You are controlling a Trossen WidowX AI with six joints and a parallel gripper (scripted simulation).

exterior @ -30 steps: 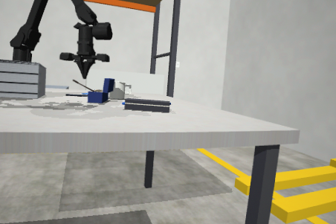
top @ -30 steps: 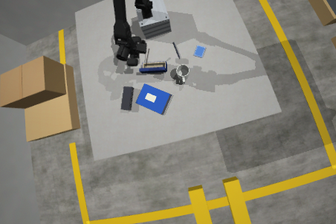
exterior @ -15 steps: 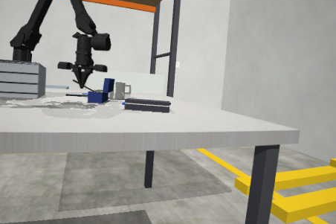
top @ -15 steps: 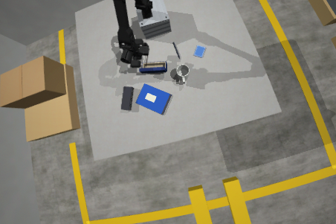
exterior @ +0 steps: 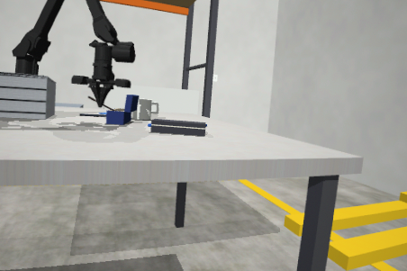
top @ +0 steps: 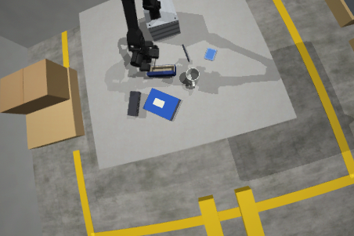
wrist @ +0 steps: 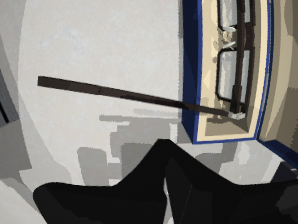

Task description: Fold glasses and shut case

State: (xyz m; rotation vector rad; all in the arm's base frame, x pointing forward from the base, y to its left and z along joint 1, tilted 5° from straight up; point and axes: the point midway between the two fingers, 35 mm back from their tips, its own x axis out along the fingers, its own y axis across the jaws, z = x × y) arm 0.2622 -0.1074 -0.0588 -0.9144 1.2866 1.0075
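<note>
Now: the case lid 11 cm ahead of my hand, 5 cm to the left of it and 1 cm below it. The rest, counted from my hand: dark flat box: 23 cm ahead, 18 cm to the right, 7 cm below; small blue pad: 39 cm to the left, 8 cm below, 4 cm ahead.
</note>
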